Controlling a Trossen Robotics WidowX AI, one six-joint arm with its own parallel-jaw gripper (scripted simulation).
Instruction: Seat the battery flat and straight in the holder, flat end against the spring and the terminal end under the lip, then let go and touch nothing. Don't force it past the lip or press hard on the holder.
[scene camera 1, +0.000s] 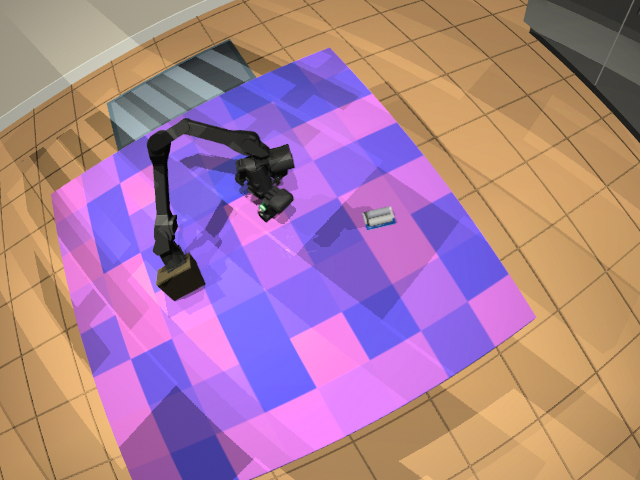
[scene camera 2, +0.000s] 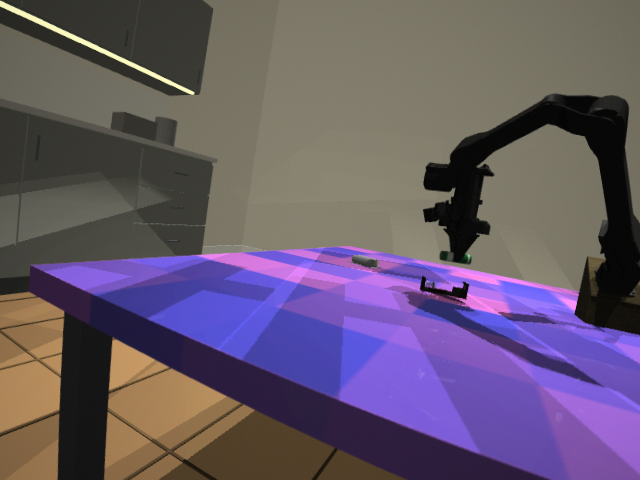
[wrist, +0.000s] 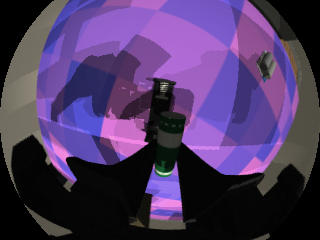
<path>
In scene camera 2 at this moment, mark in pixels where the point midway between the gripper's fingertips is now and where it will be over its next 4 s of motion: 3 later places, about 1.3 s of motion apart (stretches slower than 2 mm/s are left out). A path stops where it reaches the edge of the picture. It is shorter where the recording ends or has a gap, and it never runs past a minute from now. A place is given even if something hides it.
My gripper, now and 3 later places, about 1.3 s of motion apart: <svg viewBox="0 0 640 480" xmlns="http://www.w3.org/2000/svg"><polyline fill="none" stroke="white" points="455,260 453,279 450,283 443,282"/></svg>
</path>
